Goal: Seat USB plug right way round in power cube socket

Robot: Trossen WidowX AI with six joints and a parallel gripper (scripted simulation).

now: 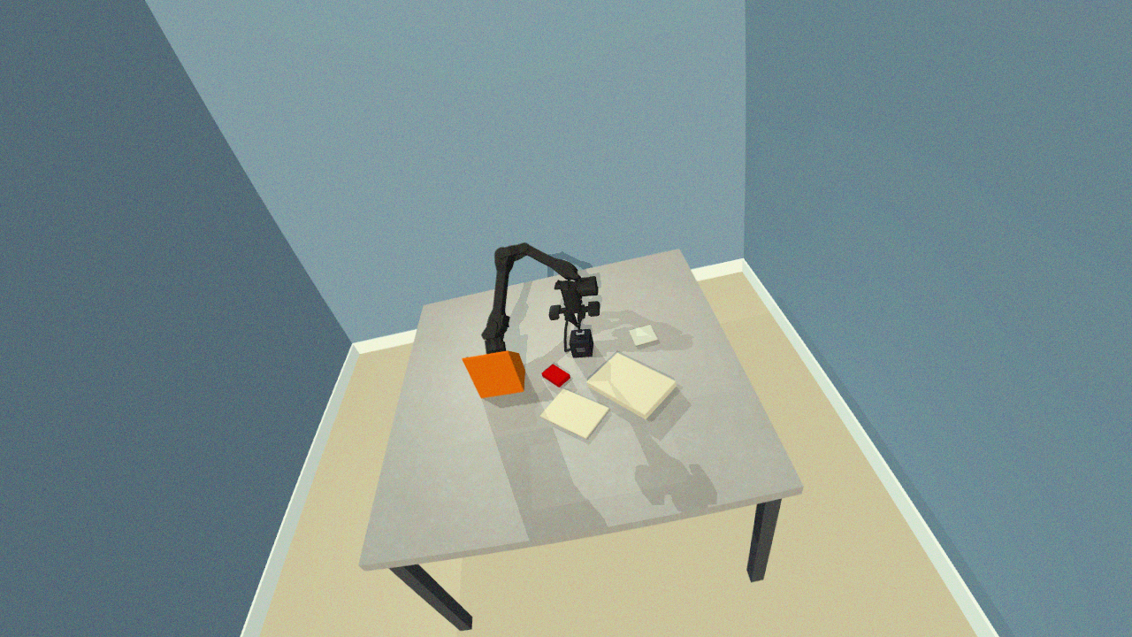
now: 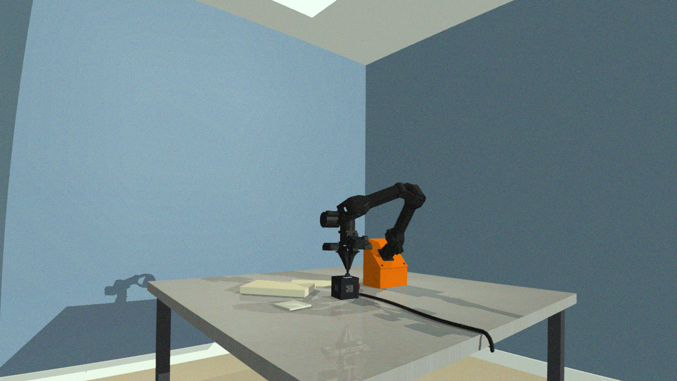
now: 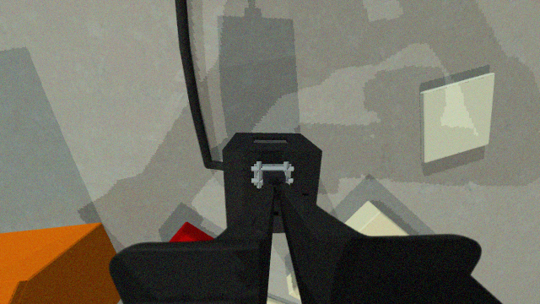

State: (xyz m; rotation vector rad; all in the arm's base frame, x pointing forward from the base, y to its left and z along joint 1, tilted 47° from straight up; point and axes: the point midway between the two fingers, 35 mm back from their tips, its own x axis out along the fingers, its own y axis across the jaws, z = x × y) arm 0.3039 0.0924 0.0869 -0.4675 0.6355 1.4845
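My gripper tip is 20 mm above the usb plug. From my gripper tip the other things lie so: silver-framed usb socket: 40 mm below; small cream tile: 240 mm ahead, 100 mm below, 10 mm to the left; red block: 150 mm to the right, 110 mm behind, 100 mm below.
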